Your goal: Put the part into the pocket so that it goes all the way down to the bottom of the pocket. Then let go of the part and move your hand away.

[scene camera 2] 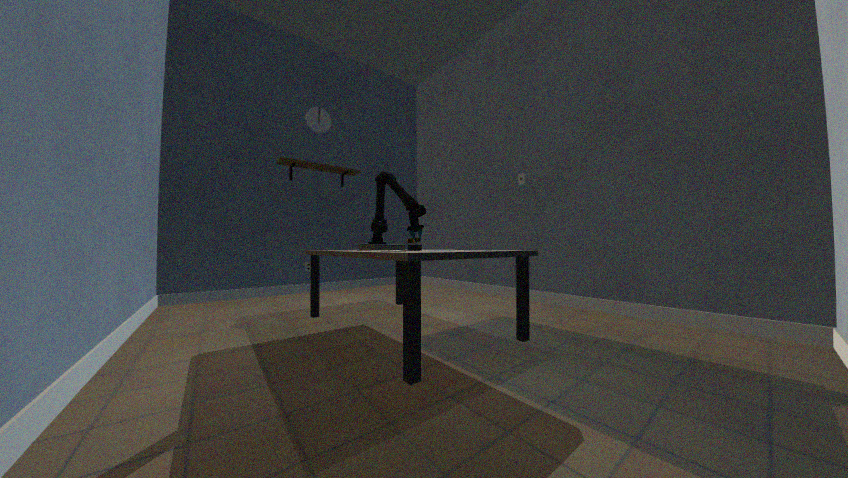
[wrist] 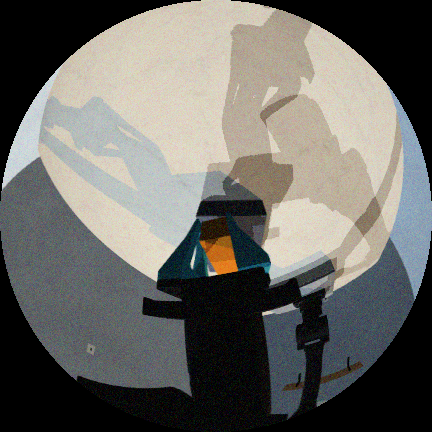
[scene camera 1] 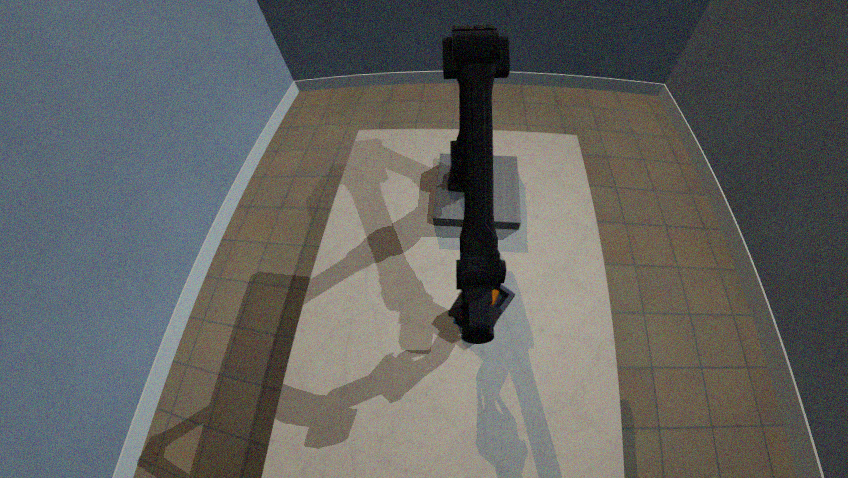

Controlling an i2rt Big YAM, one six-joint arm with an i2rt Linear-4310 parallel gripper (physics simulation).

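Places are measured from the arm's base along level axes (x ahead, y left, z up), in millimetres.
Pixels of known places: gripper, fingertip midpoint: (scene camera 2: 417,241) (wrist: 213,218); arm's base at its link origin: (scene camera 2: 377,244) (wrist: 308,297).
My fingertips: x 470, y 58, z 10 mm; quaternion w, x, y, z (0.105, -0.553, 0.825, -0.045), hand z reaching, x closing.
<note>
For each thing: its top centre in the pictures, then the offset to it from my fingertips.
- orange part at its top centre: (wrist: 237,267) (scene camera 1: 479,304) (scene camera 2: 413,237) dz +28, dx -60, dy +6 mm
- dark grey pocket block at its top centre: (wrist: 231,250) (scene camera 1: 486,304) (scene camera 2: 414,244) dz -20, dx -78, dy +26 mm
An orange part (scene camera 1: 494,296) (scene camera 2: 413,241) (wrist: 222,252) with a dark brown end face is held between my teal fingers. My gripper (scene camera 2: 415,235) (wrist: 213,218) is shut on it; in scene camera 1 the wrist covers the fingers. The dark grey pocket block (scene camera 1: 510,295) (scene camera 2: 414,247) (wrist: 231,208) sits on the table at an angle, directly below and around the fingertips as seen in the wrist view. The part overlaps the block's opening there. The fingers and part hide most of the pocket, so I cannot tell how far the part is inside it.
The grey base plate (scene camera 1: 504,192) (wrist: 312,275) of the arm stands on the pale table (scene camera 1: 570,380) (scene camera 2: 475,254), behind the block. Arm shadows cross the table around the block. A wall shelf (scene camera 2: 317,166) (wrist: 325,378) hangs far beyond the table.
</note>
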